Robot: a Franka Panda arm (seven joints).
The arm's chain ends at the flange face. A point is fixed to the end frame.
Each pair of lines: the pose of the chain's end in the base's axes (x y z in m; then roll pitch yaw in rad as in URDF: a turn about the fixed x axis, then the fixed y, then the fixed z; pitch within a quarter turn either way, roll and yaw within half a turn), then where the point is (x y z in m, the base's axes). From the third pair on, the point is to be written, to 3 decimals.
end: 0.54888, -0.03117, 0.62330, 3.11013, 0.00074, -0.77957
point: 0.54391 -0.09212 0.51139
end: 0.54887, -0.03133, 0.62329, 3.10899, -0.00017, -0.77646
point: 0.54408 -0.09246 0.51147
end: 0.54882, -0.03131, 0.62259, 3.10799, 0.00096, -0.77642
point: 0.544 -0.092 0.511
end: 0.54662, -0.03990, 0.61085, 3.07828, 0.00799, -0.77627
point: 0.539 -0.103 0.500
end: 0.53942, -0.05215, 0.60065, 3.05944, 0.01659, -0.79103
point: 0.529 -0.116 0.491
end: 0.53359, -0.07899, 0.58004, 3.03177, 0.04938, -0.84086
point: 0.515 -0.141 0.470
